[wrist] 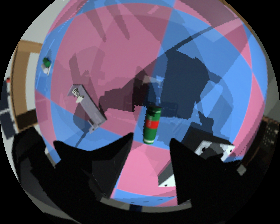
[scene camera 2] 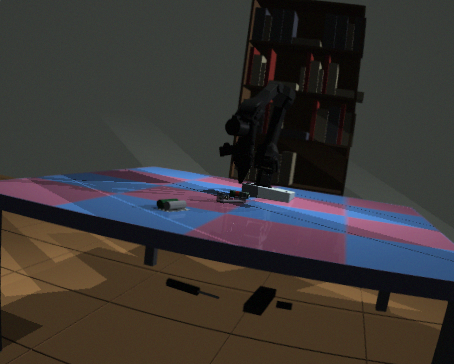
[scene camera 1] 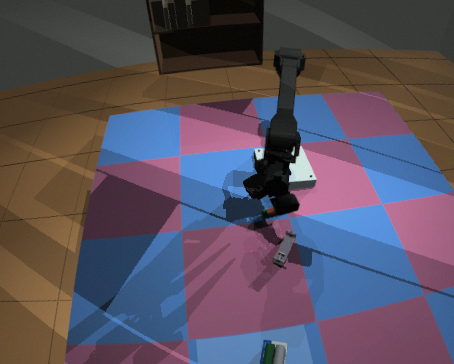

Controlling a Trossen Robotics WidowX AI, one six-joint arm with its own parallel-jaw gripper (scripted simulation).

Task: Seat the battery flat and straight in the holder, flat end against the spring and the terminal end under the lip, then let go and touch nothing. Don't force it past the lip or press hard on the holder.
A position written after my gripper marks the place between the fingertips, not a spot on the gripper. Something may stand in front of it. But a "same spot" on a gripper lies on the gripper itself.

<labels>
my gripper: wrist; scene camera 2 240,182; scene camera 1
same spot on my gripper: (wrist: 85,174) = (scene camera 1: 276,197)
</labels>
